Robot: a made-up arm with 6 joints.
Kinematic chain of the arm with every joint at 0, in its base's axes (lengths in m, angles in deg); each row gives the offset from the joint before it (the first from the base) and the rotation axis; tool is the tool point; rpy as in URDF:
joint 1: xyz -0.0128 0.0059 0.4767 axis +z
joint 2: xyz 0.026 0 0.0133 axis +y
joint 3: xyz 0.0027 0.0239 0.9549 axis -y
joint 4: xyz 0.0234 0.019 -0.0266 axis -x
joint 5: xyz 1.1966 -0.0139 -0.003 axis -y
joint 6: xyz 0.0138 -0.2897 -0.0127 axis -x
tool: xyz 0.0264 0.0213 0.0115 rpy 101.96 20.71 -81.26
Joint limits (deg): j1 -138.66..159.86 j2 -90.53..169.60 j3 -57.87..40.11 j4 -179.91..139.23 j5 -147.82..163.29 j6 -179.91..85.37
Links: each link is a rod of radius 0.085 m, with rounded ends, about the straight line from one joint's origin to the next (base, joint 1, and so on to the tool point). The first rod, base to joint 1, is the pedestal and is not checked.
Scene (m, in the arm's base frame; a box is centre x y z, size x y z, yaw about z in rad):
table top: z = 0
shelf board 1: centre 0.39 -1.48 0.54 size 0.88 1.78 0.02 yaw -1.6
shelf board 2: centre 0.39 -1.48 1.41 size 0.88 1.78 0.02 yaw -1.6
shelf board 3: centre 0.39 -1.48 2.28 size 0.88 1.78 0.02 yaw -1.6
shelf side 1: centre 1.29 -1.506 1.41 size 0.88 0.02 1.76 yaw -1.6
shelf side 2: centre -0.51 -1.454 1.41 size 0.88 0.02 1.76 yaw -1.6
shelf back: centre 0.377 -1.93 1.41 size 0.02 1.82 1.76 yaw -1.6
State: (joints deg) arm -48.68 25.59 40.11 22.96 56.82 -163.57
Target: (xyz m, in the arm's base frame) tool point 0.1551 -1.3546 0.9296
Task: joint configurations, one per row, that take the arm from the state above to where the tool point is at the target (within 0.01 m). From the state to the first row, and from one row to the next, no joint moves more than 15 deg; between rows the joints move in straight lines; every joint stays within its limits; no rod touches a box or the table.
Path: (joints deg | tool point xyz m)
1: -41.12 14.97 28.54 20.96 57.17 -163.23 | 0.9275 -1.1536 1.8139
2: -33.56 4.35 16.98 18.96 57.52 -162.90 | 0.9312 -0.9320 1.8144
3: -26.00 -6.27 5.41 16.96 57.88 -162.56 | 0.8928 -0.7293 1.7817
4: -31.98 -14.81 -9.35 12.79 58.05 -162.25 | 0.7156 -0.7690 1.6004
5: -37.96 -23.35 -24.11 8.62 58.23 -161.93 | 0.5309 -0.7703 1.3955
6: -43.94 -31.90 -38.87 4.46 58.40 -161.62 | 0.3479 -0.7330 1.1708
7: -49.91 -40.44 -53.64 0.29 58.58 -161.30 | 0.1754 -0.6594 0.9296
8: -55.25 -27.91 -44.14 2.22 58.11 -161.70 | 0.2042 -0.8042 0.9921
9: -60.58 -15.38 -34.63 4.15 57.64 -162.10 | 0.2166 -0.9752 1.0151
10: -65.92 -2.85 -25.13 6.08 57.17 -162.51 | 0.2024 -1.1629 0.9947
11: -71.25 9.68 -15.63 8.02 56.69 -162.91 | 0.1551 -1.3546 0.9297

